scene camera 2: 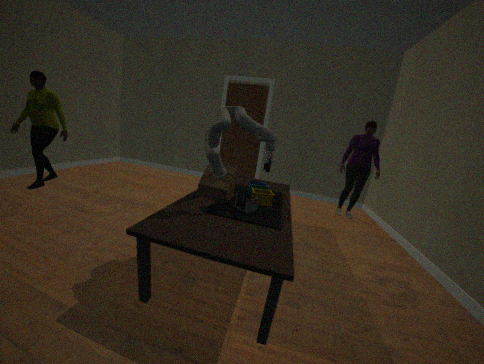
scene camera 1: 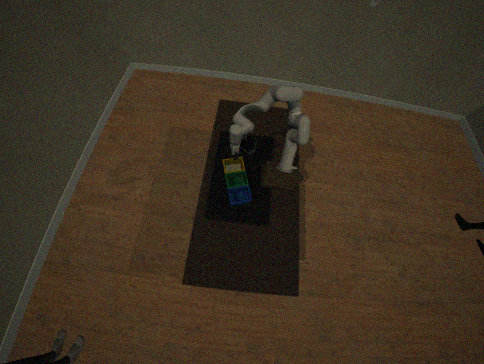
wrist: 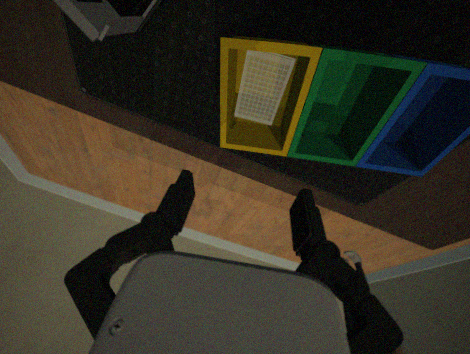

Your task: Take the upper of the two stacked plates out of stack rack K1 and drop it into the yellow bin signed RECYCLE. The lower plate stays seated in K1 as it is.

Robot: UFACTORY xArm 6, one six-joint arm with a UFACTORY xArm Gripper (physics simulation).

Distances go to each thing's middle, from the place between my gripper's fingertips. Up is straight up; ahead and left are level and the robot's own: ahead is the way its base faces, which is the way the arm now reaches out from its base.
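Gridded plate (wrist: pixel 265 75): my hand 260 mm above it, 10 mm to the right of it.
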